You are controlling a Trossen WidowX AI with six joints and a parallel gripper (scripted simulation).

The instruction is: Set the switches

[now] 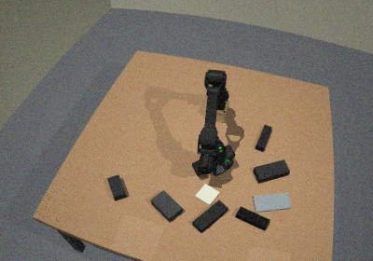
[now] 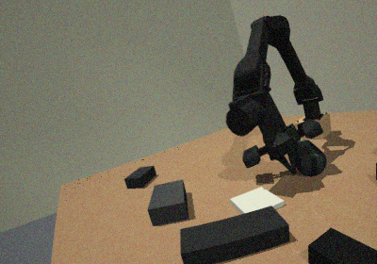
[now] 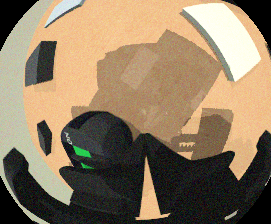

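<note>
Now: the white tile 14 cm ahead of my gripper tip and 2 cm to the right of it. From my gripper tip the other things lie so: slim dark block 22 cm behind, 20 cm to the left, 1 cm above; grey plate 27 cm to the left, 13 cm ahead.
</note>
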